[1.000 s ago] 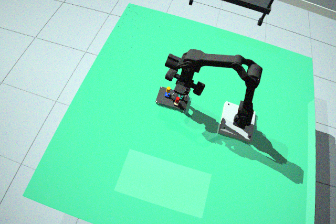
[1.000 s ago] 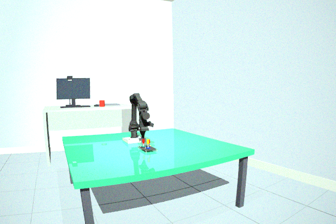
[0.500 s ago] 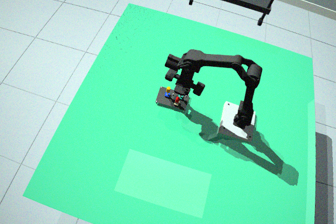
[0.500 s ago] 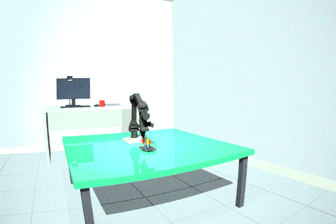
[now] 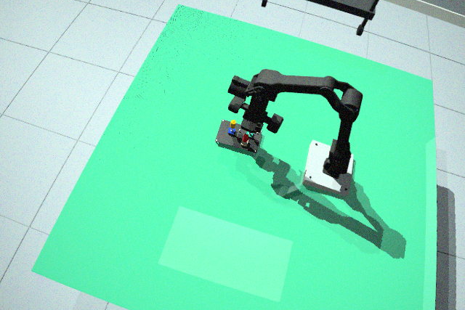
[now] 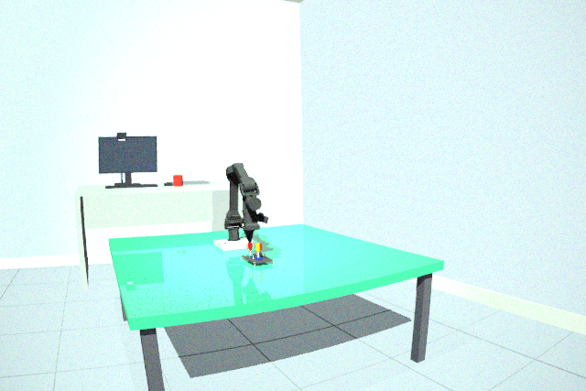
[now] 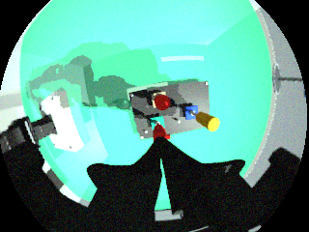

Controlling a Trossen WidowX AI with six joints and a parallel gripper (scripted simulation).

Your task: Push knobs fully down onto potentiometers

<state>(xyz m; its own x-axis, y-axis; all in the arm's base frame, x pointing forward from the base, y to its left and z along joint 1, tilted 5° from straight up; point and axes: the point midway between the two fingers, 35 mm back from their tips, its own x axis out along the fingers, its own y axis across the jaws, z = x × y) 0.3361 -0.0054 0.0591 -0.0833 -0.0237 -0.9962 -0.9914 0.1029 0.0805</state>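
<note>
Right now my gripper tip is 2 cm above the red knob. Round my gripper tip: yellow knob: 7 cm ahead, 2 cm to the left, 1 cm below.
</note>
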